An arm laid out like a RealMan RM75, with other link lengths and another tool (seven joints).
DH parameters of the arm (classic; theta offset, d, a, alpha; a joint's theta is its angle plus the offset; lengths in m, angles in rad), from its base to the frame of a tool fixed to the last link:
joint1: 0 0.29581 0 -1.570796
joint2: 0 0 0 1.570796
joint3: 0 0.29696 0 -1.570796
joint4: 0 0 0 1.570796
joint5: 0 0.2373 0 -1.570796
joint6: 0 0 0 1.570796
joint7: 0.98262 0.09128 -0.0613 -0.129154
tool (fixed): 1.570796 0.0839 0 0
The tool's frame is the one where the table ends.
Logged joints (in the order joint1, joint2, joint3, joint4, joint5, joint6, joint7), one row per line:
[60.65 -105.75 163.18 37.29 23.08 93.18 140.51]
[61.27 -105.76 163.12 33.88 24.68 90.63 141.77]
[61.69 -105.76 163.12 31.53 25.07 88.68 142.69]
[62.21 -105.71 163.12 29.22 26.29 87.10 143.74]
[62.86 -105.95 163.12 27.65 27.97 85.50 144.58]
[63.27 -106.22 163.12 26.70 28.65 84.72 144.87]
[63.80 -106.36 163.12 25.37 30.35 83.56 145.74]
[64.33 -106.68 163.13 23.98 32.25 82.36 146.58]
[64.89 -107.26 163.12 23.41 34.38 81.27 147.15]
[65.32 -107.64 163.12 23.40 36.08 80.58 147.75]
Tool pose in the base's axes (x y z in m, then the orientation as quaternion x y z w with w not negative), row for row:
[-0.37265 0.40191 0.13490 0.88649 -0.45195 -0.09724 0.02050]
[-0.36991 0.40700 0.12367 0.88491 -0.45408 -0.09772 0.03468]
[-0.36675 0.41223 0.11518 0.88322 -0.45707 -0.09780 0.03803]
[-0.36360 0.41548 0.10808 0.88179 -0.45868 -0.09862 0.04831]
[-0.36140 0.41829 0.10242 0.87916 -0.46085 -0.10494 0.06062]
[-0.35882 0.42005 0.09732 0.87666 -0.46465 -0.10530 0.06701]
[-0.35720 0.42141 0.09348 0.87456 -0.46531 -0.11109 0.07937]
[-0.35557 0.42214 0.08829 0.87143 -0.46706 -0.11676 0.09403]
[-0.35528 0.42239 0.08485 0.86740 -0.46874 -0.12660 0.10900]
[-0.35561 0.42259 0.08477 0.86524 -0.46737 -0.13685 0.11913]
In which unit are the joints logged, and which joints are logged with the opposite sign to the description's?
The joints are logged in degrees. Opposite sign: joint1, joint4, joint7.
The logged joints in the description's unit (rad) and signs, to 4 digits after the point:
[-1.0585 -1.8457 2.8480 -0.6508 0.4028 1.6263 -2.4524]
[-1.0694 -1.8459 2.8470 -0.5913 0.4307 1.5818 -2.4744]
[-1.0767 -1.8459 2.8470 -0.5503 0.4376 1.5478 -2.4904]
[-1.0858 -1.8450 2.8470 -0.5100 0.4588 1.5202 -2.5087]
[-1.0971 -1.8492 2.8470 -0.4826 0.4882 1.4923 -2.5234]
[-1.1043 -1.8539 2.8470 -0.4660 0.5000 1.4786 -2.5285]
[-1.1135 -1.8563 2.8470 -0.4428 0.5297 1.4584 -2.5436]
[-1.1228 -1.8619 2.8472 -0.4185 0.5629 1.4375 -2.5583]
[-1.1325 -1.8720 2.8470 -0.4086 0.6000 1.4184 -2.5683]
[-1.1400 -1.8787 2.8470 -0.4084 0.6297 1.4064 -2.5787]

